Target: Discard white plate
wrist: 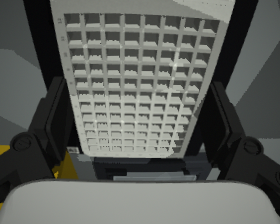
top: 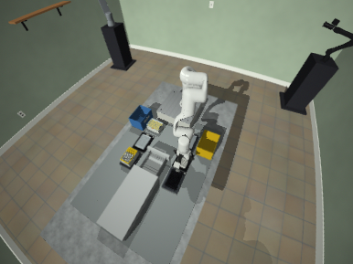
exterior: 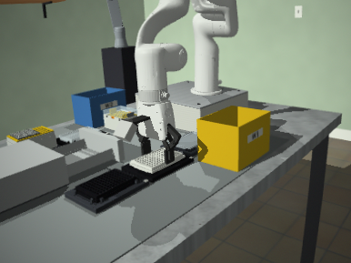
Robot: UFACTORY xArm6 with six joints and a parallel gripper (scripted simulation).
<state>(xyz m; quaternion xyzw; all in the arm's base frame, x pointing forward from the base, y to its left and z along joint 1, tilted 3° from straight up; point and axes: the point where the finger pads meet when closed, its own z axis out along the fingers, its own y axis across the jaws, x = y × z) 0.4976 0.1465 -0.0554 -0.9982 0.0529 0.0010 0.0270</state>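
My gripper is now 3 cm above the black nest. Also, from my hand: white plate: 1 cm below; then black plate: 17 cm ahead, 1 cm to the right, 1 cm below; then yellow bin W1: 16 cm behind, 15 cm to the left, 1 cm above.
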